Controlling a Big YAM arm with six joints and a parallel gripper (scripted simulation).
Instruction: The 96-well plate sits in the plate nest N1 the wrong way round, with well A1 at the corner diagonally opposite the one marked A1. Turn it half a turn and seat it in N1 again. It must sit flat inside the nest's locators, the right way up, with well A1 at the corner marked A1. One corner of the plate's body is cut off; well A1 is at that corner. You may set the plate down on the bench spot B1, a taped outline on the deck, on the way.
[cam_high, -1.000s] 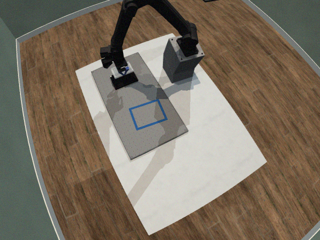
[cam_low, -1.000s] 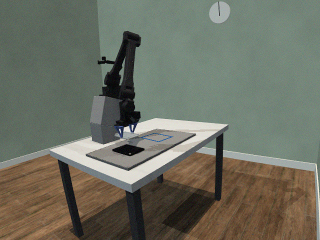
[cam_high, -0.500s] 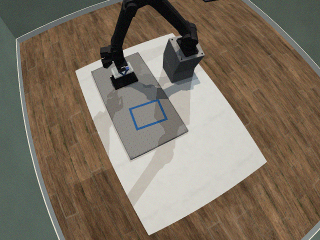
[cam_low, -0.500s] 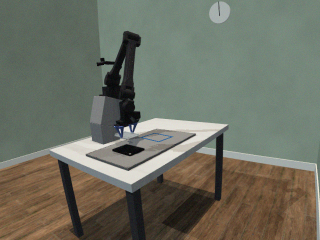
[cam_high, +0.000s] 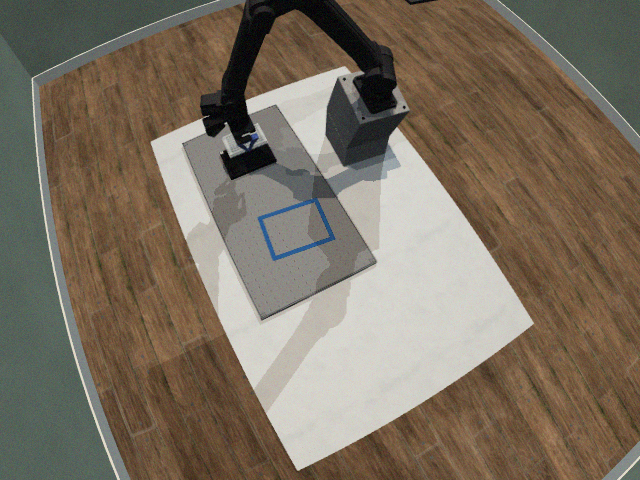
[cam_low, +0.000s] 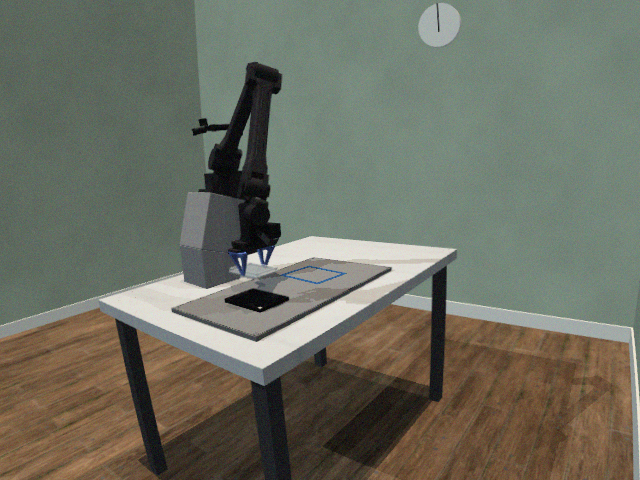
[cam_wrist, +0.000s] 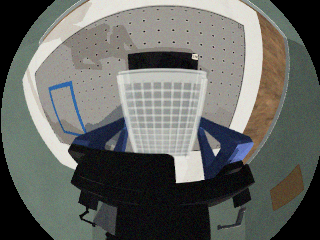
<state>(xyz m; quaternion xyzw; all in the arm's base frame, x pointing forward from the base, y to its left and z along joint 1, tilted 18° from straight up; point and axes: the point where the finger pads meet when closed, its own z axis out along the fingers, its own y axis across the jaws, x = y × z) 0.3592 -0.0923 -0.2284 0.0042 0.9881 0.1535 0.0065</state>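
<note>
Right now my hand is 10 cm above the black plate nest N1. Also, from my hand: white A1 mark: 9 cm below, 7 cm ahead, 6 cm to the right; then white 96-well plate: right at my hand.
</note>
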